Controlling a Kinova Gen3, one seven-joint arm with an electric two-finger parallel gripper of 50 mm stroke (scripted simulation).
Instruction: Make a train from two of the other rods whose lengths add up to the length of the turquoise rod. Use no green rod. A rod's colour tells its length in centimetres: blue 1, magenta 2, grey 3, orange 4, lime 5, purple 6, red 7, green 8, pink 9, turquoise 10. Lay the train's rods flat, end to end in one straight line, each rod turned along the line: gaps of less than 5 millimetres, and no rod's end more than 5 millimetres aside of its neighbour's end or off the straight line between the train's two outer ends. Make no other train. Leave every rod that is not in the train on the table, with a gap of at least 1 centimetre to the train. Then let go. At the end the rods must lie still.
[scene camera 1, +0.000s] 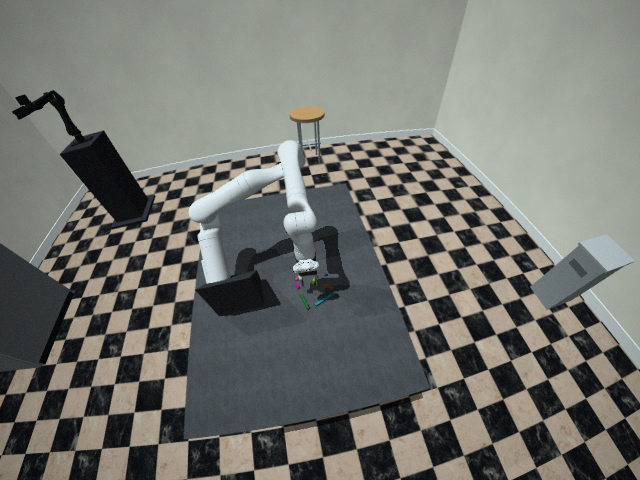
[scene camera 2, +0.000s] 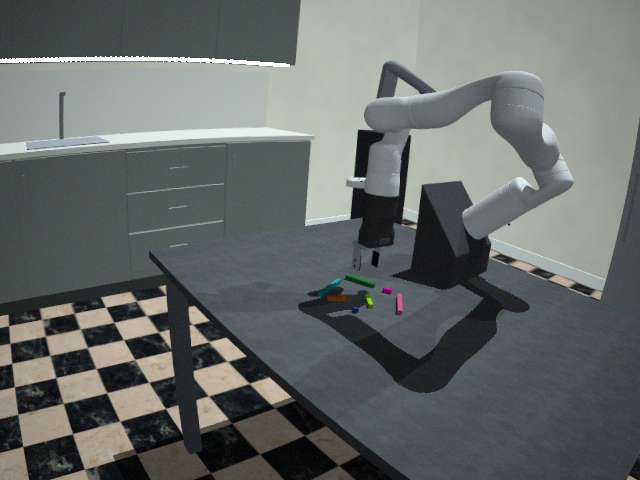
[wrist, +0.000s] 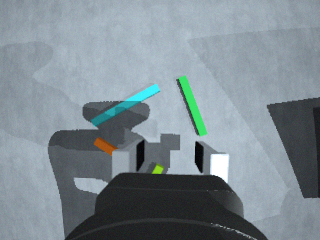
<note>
I see my gripper (scene camera 2: 365, 267).
My gripper shows as well in the wrist view (wrist: 169, 151).
</note>
